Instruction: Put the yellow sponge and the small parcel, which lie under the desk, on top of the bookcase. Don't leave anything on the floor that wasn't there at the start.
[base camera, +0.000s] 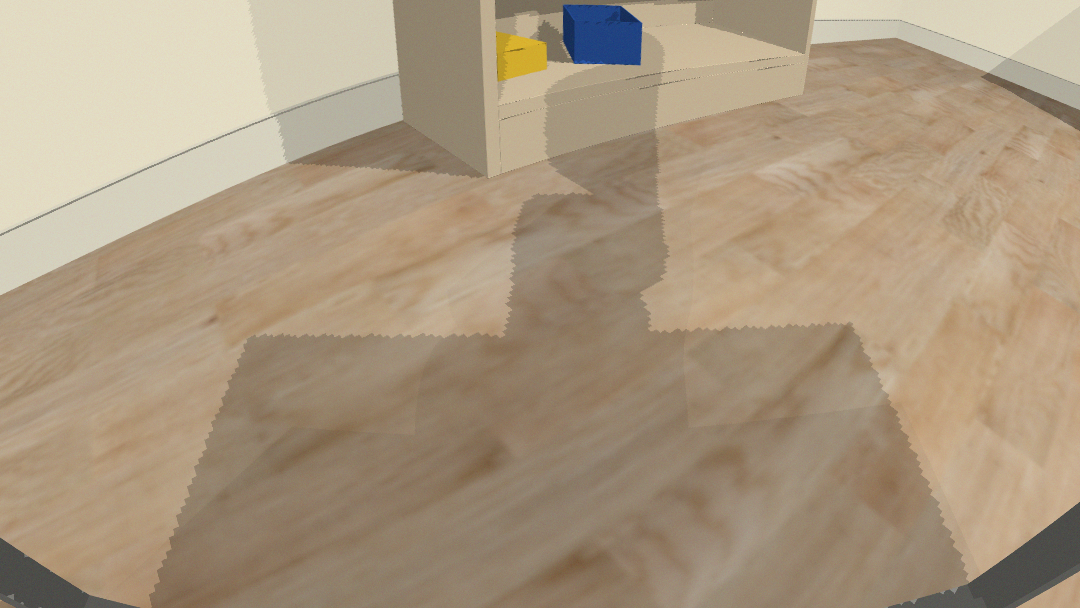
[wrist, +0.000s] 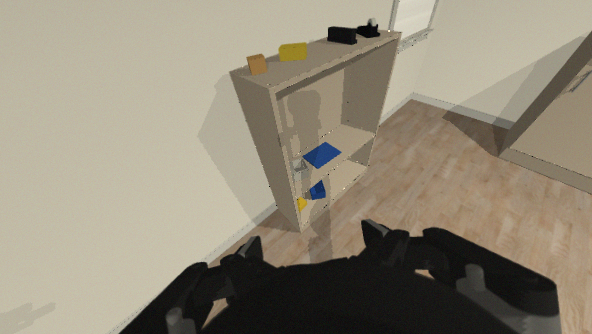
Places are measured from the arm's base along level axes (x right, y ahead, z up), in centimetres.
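Pixels of known places: gripper, fingertip midpoint: (wrist: 312, 239).
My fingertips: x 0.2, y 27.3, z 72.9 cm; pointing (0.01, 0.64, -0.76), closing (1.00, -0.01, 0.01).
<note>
Behind a point stands the place of what it marks.
The yellow sponge (wrist: 293, 52) @[y 98.3, x 5.4, z 69.2 cm] lies on top of the bookcase (wrist: 257, 145) @[y 95.0, x -18.6, z 30.5 cm] (base camera: 445, 67) @[y 83.3, x -10.5, z -26.0 cm], left of the middle of the top in the wrist view. The small parcel (wrist: 257, 65) @[y 89.3, x -8.1, z 69.2 cm], an orange-brown box, stands on the same top near its left end, apart from the sponge. My gripper (wrist: 312, 239) @[y 27.3, x 0.2, z 72.9 cm] is open and empty, in front of the bookcase and away from it. The desk cannot be made out for certain in these views.
A black holder (wrist: 342, 35) @[y 113.3, x 28.8, z 69.4 cm] and a black tape dispenser (wrist: 368, 30) @[y 118.6, x 42.8, z 68.9 cm] stand at the top's far end. Shelves hold a blue flat item (wrist: 322, 155) @[y 104.8, x 17.5, z 6.4 cm], a grey tray (wrist: 300, 170) @[y 94.8, x 1.7, z 6.4 cm], a blue bin (base camera: 604, 37) @[y 95.4, x 12.1, z -24.9 cm] (wrist: 317, 190) @[y 103.1, x 13.0, z -29.4 cm] and a yellow box (base camera: 522, 58) @[y 89.1, x -0.3, z -26.9 cm] (wrist: 301, 204) @[y 90.2, x -1.1, z -25.1 cm]. Wooden furniture (wrist: 555, 145) @[y 94.0, x 194.2, z -10.1 cm] stands at the right.
</note>
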